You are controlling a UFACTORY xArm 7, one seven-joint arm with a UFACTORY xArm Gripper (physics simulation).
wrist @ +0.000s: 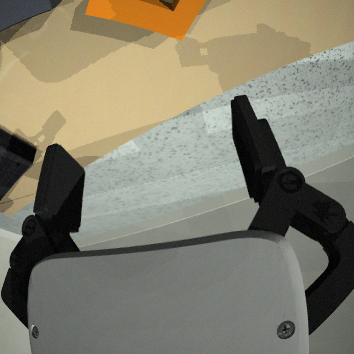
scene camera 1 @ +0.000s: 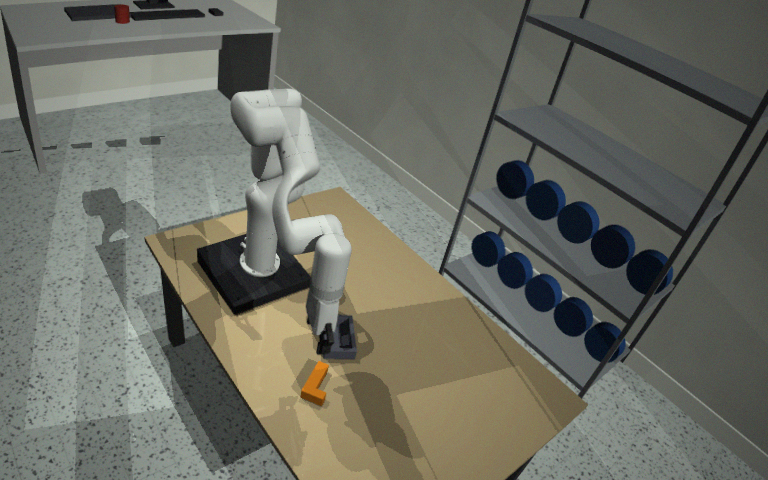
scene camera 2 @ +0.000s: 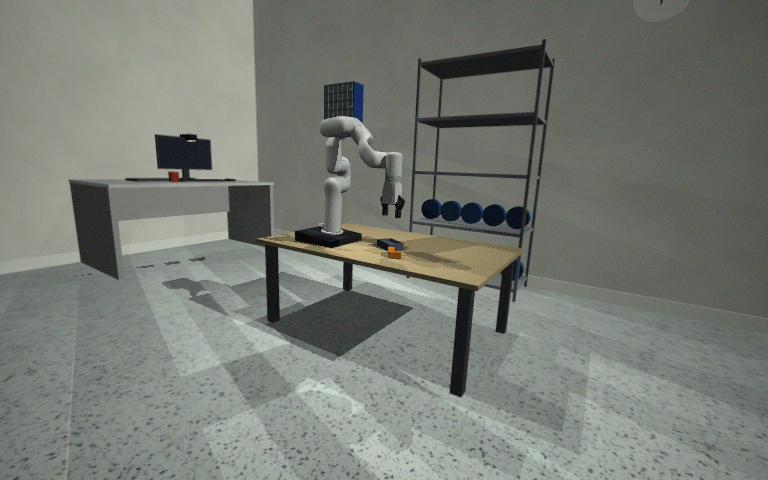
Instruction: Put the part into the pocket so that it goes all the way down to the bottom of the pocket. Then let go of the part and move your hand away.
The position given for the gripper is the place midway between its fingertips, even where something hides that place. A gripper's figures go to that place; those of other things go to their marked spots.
Scene:
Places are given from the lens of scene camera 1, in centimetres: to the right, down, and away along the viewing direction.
gripper (scene camera 1: 317, 337): -16, 24, 122
grey block with pocket (scene camera 1: 344, 347): -11, 31, 146

